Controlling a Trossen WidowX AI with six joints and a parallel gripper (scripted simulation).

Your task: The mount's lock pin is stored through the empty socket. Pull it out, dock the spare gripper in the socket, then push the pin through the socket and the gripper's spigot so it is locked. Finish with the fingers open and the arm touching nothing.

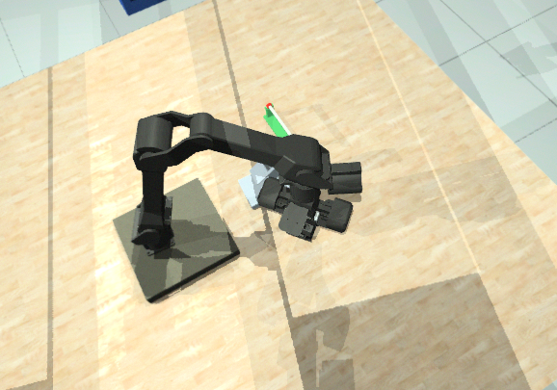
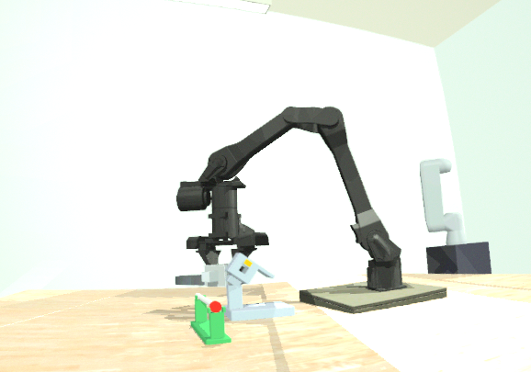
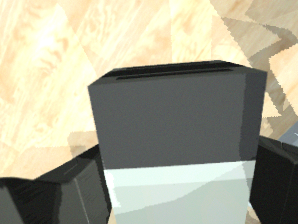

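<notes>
Right now my gripper tip is 10 mm short of the spare gripper, 10 mm to the right of it and 20 mm below it. From my gripper tip the other things lie so: green cradle (60 mm ahead, 260 mm to the left, 30 mm below); then mount (20 mm behind, 140 mm to the left).
</notes>
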